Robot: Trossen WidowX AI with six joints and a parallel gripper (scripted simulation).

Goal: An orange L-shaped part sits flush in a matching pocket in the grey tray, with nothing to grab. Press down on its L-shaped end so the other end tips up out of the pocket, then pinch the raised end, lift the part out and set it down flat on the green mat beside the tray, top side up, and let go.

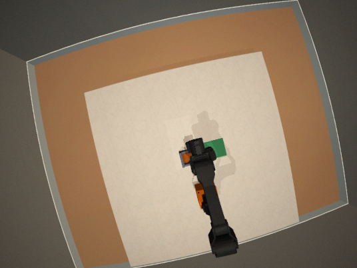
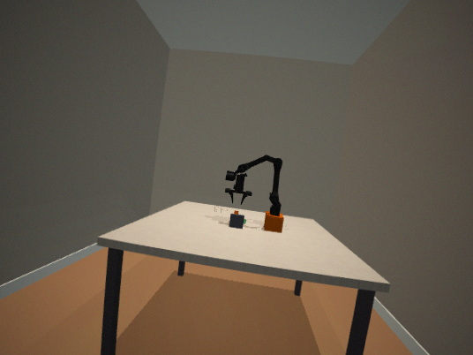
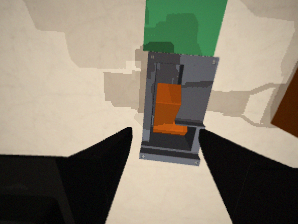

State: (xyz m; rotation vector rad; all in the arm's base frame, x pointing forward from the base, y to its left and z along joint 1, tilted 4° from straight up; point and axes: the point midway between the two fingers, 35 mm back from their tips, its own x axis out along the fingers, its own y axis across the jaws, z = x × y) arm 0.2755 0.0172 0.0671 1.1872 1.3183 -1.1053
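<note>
Right now the orange L-shaped part is 110 mm below my gripper tip, 30 mm to the left of it and 20 mm behind it. Also, from my gripper tip: green mat: 160 mm below, 150 mm to the right, 20 mm behind.
</note>
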